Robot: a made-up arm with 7 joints. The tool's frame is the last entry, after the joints.
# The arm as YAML. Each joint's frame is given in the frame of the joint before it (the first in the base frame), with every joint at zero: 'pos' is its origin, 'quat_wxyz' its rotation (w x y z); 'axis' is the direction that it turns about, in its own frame. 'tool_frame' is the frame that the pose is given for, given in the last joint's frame.
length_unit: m
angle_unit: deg
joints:
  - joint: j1
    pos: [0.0, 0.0, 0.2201]
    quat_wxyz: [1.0, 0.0, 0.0, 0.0]
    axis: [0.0, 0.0, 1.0]
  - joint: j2
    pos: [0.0, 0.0, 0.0]
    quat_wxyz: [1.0, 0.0, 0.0, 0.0]
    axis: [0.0, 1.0, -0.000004]
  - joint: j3
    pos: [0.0, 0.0, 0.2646]
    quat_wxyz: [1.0, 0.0, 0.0, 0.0]
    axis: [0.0, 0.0, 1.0]
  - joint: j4
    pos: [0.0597, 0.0, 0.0]
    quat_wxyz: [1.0, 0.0, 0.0, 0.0]
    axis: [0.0, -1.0, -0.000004]
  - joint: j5
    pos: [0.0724, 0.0, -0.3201]
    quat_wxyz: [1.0, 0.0, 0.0, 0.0]
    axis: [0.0, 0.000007, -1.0]
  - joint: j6
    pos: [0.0, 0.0, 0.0]
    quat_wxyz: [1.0, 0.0, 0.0, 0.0]
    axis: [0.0, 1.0, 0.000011]
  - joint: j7
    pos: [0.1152, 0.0, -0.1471]
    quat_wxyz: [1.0, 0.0, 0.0, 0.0]
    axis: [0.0, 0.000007, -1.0]
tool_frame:
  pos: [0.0, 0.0, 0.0]
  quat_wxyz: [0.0, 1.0, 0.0, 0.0]
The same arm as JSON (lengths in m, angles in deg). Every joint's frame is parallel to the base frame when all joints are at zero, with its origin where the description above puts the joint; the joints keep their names.
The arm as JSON. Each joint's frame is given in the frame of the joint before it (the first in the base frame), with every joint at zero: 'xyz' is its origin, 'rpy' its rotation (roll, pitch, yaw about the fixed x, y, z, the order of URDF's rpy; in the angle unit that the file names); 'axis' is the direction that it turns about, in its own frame. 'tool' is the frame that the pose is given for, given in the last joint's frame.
{"units": {"length": "m", "angle": "deg"}, "joints": [{"name": "j1", "type": "revolute", "origin": {"xyz": [0.0, 0.0, 0.2201], "rpy": [0.0, 0.0, 0.0]}, "axis": "+z"}, {"name": "j2", "type": "revolute", "origin": {"xyz": [0.0, 0.0, 0.0], "rpy": [0.0, 0.0, 0.0]}, "axis": "+y"}, {"name": "j3", "type": "revolute", "origin": {"xyz": [0.0, 0.0, 0.2646], "rpy": [0.0, 0.0, 0.0]}, "axis": "+z"}, {"name": "j4", "type": "revolute", "origin": {"xyz": [0.0597, 0.0, 0.0], "rpy": [0.0, 0.0, 0.0]}, "axis": "-y"}, {"name": "j5", "type": "revolute", "origin": {"xyz": [0.0724, 0.0, -0.3201], "rpy": [0.0, 0.0, 0.0]}, "axis": "-z"}, {"name": "j6", "type": "revolute", "origin": {"xyz": [0.0, 0.0, 0.0], "rpy": [0.0, 0.0, 0.0]}, "axis": "+y"}, {"name": "j7", "type": "revolute", "origin": {"xyz": [0.1152, 0.0, -0.1471], "rpy": [0.0, 0.0, 0.0]}, "axis": "-z"}], "tool": {"origin": {"xyz": [0.0, 0.0, 0.0], "rpy": [180.0, 0.0, 0.0]}}}
